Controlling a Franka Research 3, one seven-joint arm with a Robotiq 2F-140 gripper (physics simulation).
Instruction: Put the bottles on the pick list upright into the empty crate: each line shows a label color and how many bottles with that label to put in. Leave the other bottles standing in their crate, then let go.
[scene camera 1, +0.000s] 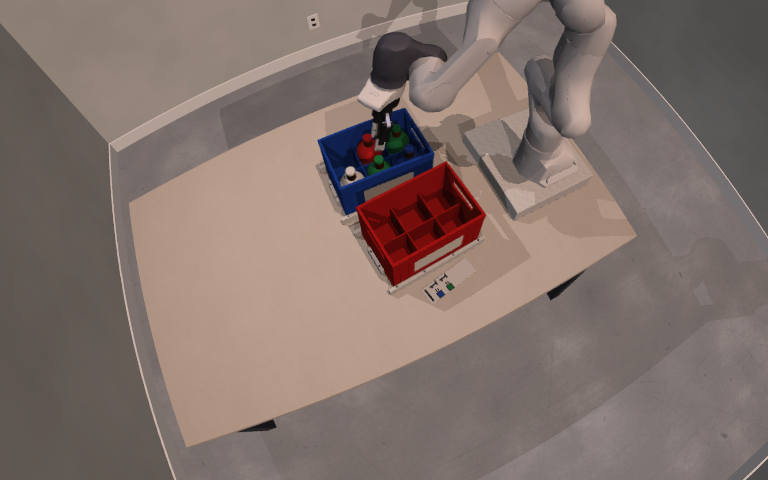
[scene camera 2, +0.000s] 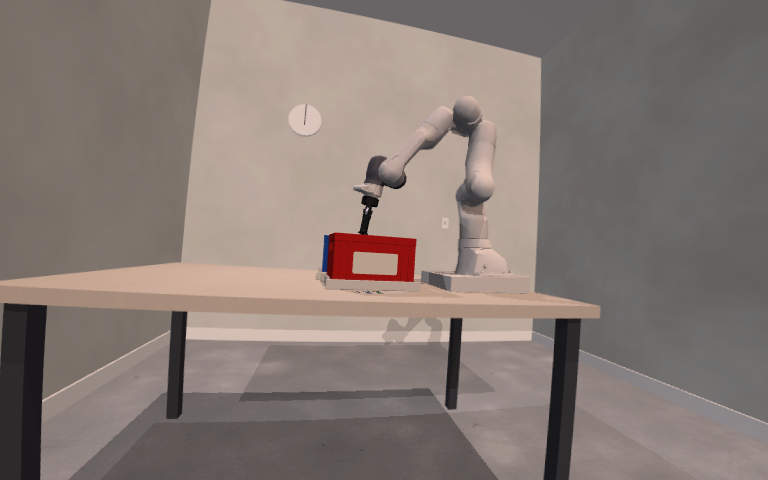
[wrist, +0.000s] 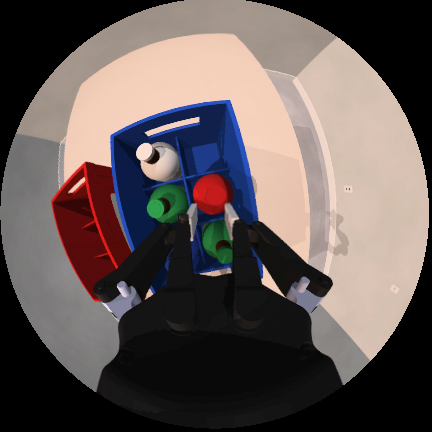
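The blue crate holds upright bottles: white, red, one green, another green and blue, which my gripper hides in the wrist view. The red crate shows empty compartments. The pick list has a blue and a green square; its counts are too small to read surely. My gripper is partly open and empty, above the blue crate between the red bottle and the back green one.
Both crates stand side by side on pale holders on the table. The red crate's walls and dividers stand beside the blue crate. The robot's base plate is to their right in the scene views.
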